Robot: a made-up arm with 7 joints.
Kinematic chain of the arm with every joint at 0, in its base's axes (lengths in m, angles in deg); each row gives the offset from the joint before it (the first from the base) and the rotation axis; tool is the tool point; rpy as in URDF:
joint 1: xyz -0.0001 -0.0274 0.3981 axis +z
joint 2: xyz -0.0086 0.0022 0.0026 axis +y
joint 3: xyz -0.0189 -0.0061 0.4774 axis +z
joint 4: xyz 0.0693 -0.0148 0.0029 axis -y
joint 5: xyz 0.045 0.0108 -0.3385 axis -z
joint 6: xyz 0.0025 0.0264 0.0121 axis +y
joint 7: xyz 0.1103 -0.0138 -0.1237 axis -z
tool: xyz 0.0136 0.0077 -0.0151 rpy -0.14 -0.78 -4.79
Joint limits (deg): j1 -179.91..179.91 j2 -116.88..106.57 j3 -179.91..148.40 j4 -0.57..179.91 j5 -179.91..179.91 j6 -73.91..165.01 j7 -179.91..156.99
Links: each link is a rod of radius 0.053 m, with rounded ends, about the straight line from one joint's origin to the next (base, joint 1, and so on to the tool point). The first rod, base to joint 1, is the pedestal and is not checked.
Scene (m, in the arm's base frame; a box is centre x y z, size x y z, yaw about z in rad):
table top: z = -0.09
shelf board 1: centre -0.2 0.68 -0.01 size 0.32 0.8 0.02 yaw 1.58
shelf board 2: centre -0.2 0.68 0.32 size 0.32 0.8 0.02 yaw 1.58
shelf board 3: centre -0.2 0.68 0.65 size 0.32 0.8 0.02 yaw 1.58
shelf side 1: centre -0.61 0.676 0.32 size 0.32 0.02 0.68 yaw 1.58
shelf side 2: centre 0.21 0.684 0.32 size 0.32 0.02 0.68 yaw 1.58
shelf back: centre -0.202 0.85 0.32 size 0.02 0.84 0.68 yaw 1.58
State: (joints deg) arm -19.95 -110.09 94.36 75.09 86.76 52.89 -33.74
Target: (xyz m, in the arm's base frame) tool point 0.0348 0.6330 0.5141
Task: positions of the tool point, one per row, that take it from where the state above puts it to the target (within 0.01 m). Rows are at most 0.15 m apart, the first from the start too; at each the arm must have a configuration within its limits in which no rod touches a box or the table.
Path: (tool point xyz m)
1: -0.1593 0.5468 0.1681
2: -0.1588 0.4543 0.1664
3: -0.1500 0.3544 0.1658
4: -0.0916 0.4018 0.2831
5: -0.0235 0.4059 0.4027
6: 0.0373 0.3671 0.5141
7: 0.0379 0.4606 0.5208
8: 0.0372 0.5498 0.5202
9: 0.0348 0.6330 0.5141

